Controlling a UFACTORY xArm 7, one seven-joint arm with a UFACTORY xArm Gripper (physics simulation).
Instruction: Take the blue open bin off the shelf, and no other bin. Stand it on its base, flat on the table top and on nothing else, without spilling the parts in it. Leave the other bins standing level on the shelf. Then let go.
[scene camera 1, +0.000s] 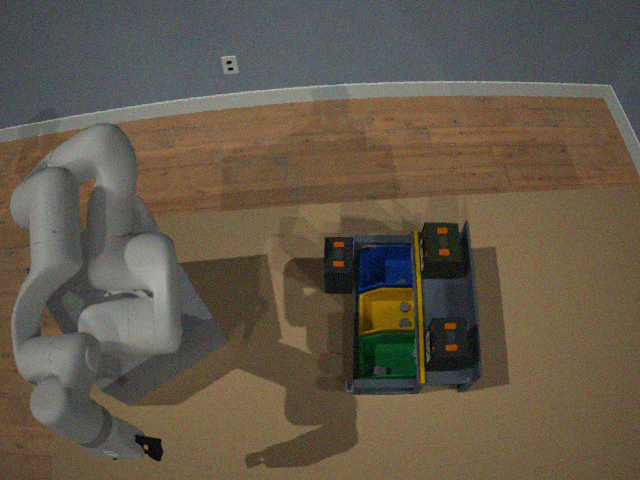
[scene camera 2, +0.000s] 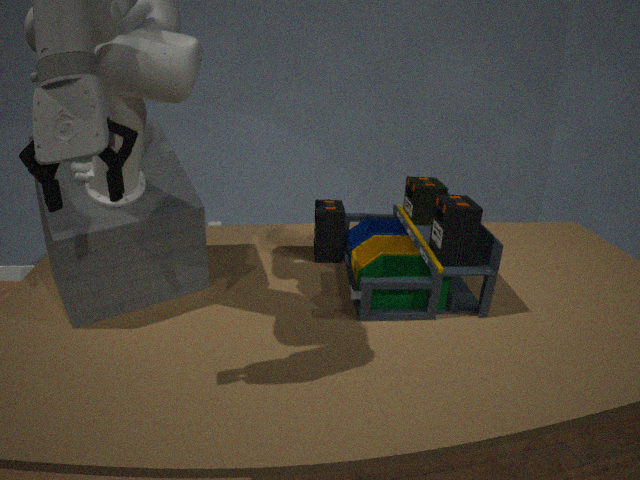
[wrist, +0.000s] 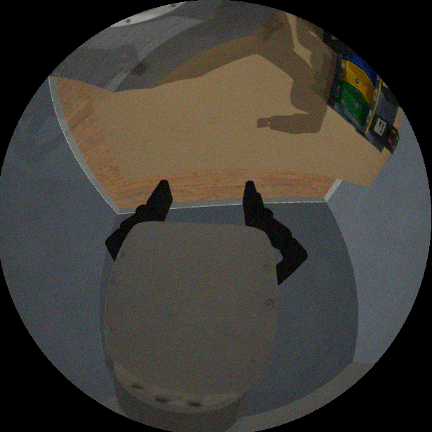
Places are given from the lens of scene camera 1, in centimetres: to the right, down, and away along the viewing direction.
my gripper (scene camera 1: 138, 453): -34, 39, 86
blue open bin (scene camera 1: 386, 264): 17, 6, 135
green bin (scene camera 1: 392, 350): 17, 26, 124
yellow bin (scene camera 1: 379, 312): 14, 18, 128
